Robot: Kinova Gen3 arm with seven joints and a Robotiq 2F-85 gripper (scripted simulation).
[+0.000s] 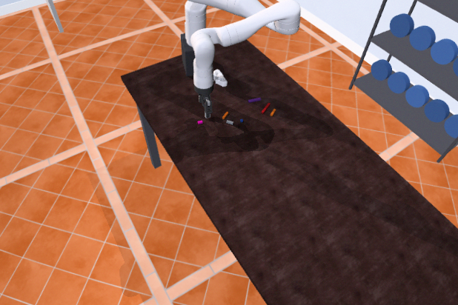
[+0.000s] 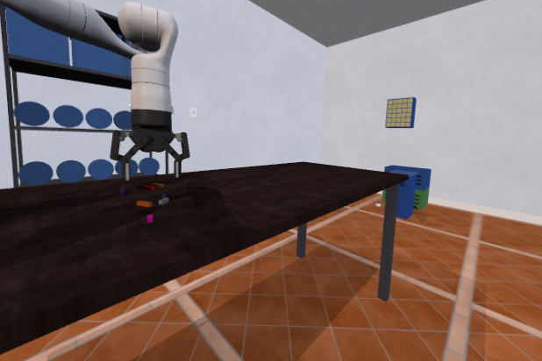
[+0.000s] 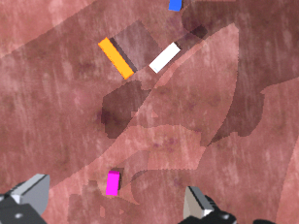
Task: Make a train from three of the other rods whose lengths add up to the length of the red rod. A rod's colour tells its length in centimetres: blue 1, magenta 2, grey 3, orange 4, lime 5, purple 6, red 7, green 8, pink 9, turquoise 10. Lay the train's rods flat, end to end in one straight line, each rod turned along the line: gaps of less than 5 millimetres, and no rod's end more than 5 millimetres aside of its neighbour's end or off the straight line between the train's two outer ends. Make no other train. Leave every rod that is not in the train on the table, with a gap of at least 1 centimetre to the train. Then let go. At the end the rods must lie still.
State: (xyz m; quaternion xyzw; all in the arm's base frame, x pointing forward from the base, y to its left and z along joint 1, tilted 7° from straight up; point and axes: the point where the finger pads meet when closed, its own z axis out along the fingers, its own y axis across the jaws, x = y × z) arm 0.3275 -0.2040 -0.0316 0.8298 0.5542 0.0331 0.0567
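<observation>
Right now my hand is 90 mm above the magenta rod, 20 mm to the left of it and 20 mm past it. Round my hand: purple rod 270 mm to the left, 90 mm below, 30 mm ahead; then grey rod 90 mm below, 80 mm to the left, 70 mm ahead; then blue rod 130 mm to the left, 90 mm below, 90 mm ahead.
</observation>
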